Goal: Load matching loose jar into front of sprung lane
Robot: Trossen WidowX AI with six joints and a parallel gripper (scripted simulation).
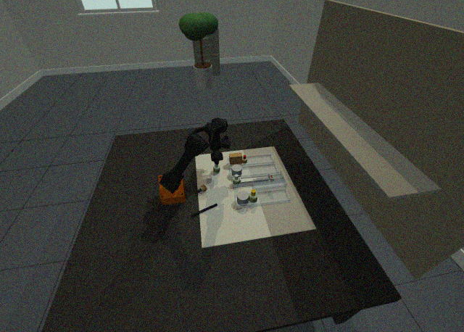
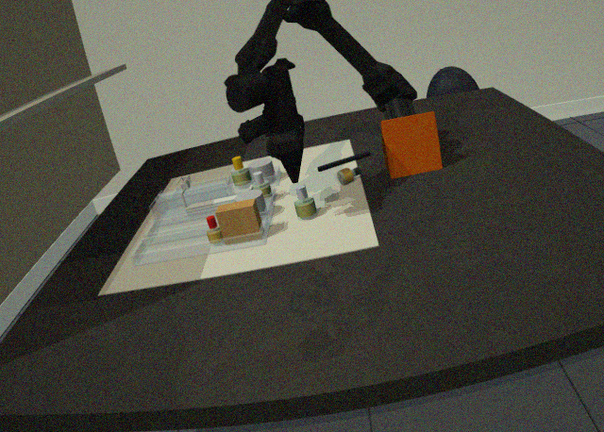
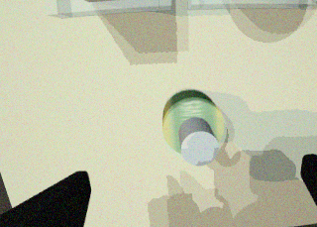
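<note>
My gripper tip is now 12 cm short of the brown box, 6 cm to the right of it and 6 cm above it. From my gripper tip the other things lie so: black stick 6 cm behind, 29 cm to the right, 9 cm below; then clear lane rack 26 cm ahead, 13 cm to the right, 8 cm below; then pusher plate 22 cm ahead, 14 cm to the right, 4 cm below.
</note>
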